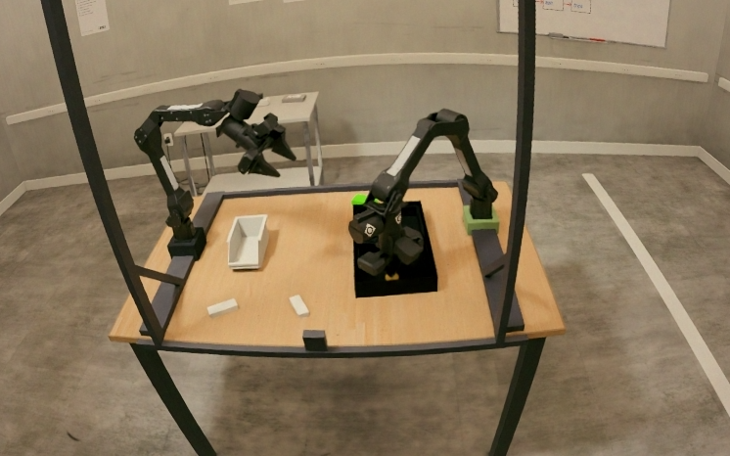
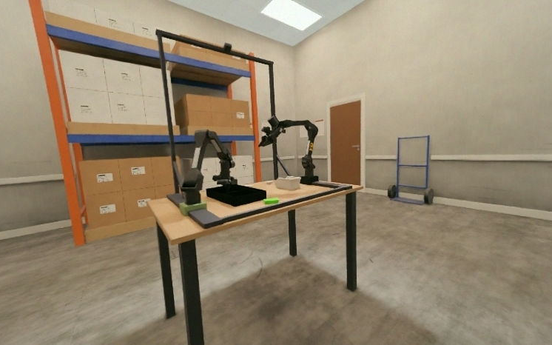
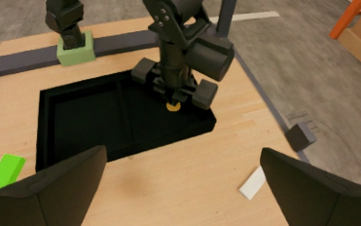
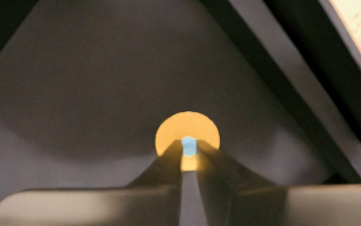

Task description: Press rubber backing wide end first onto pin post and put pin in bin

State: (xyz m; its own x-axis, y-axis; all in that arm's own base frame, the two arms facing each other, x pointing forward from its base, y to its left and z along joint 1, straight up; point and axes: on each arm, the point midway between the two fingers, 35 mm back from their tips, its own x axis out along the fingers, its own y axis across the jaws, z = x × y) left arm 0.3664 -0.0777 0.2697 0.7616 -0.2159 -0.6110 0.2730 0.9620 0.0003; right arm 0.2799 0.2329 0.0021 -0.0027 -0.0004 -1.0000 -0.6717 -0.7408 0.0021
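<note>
My right gripper is now 40 mm above the round pin. Also, from my right hand: white bin (170 mm ahead, 400 mm to the left, 10 mm below); black tray (120 mm ahead, 10 mm to the right, 30 mm below).
</note>
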